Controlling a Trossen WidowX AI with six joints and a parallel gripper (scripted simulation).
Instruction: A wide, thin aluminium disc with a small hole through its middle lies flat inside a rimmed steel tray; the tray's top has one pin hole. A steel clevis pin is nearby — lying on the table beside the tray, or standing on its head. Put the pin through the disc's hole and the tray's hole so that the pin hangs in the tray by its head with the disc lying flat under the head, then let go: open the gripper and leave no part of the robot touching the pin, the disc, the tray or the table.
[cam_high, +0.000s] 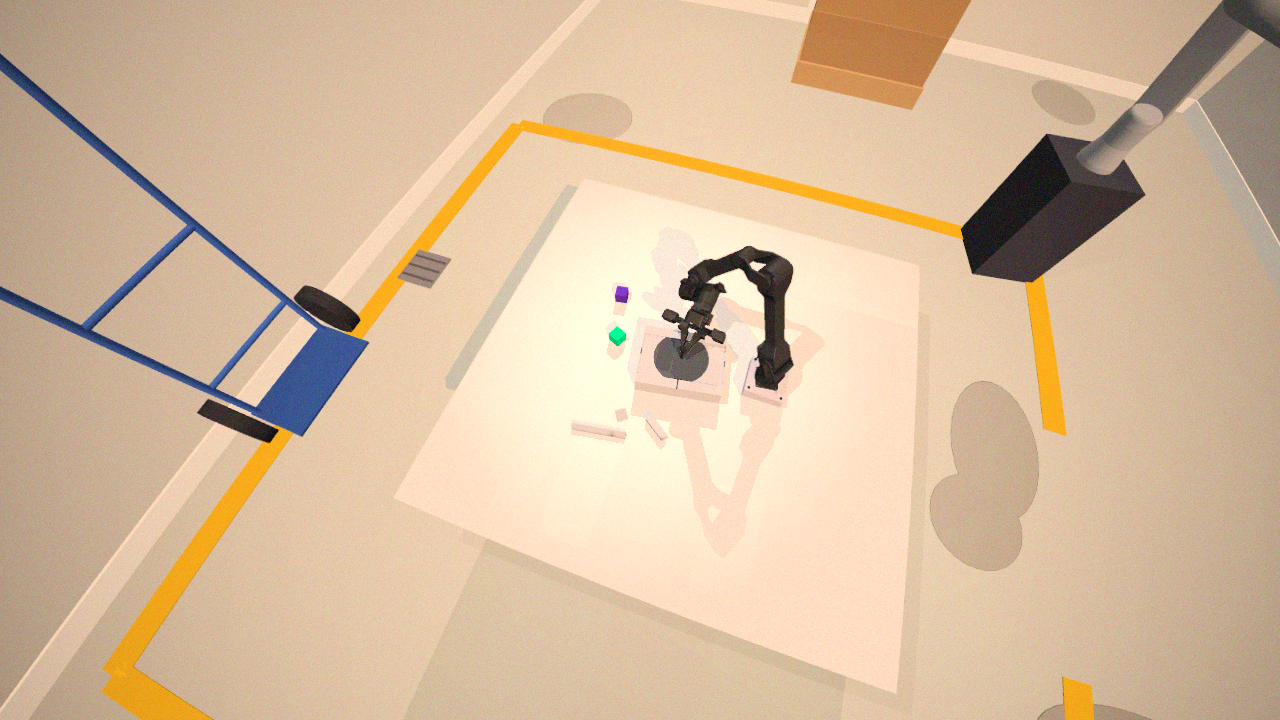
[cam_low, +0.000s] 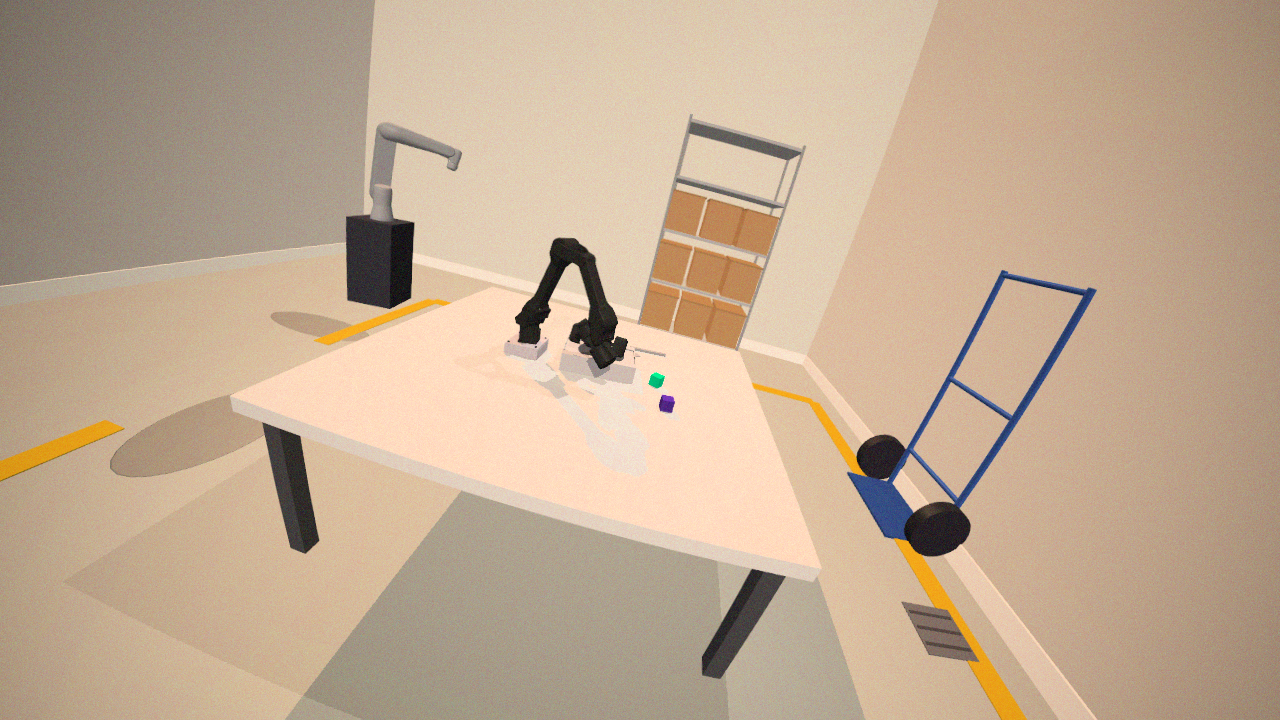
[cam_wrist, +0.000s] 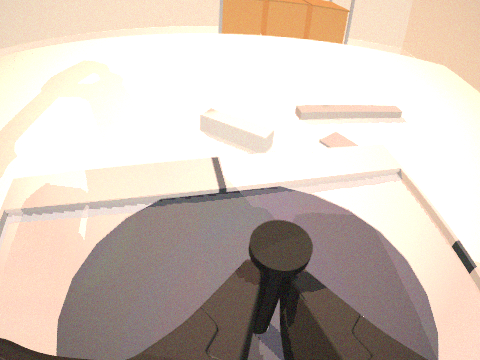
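Right now my gripper tip is 3 cm above the aluminium disc. The rest, counted from my gripper tip: pale rimmed tray 1 cm behind, 4 cm below; green cube 20 cm ahead, 6 cm to the right, 7 cm below; clevis pin 1 cm below.
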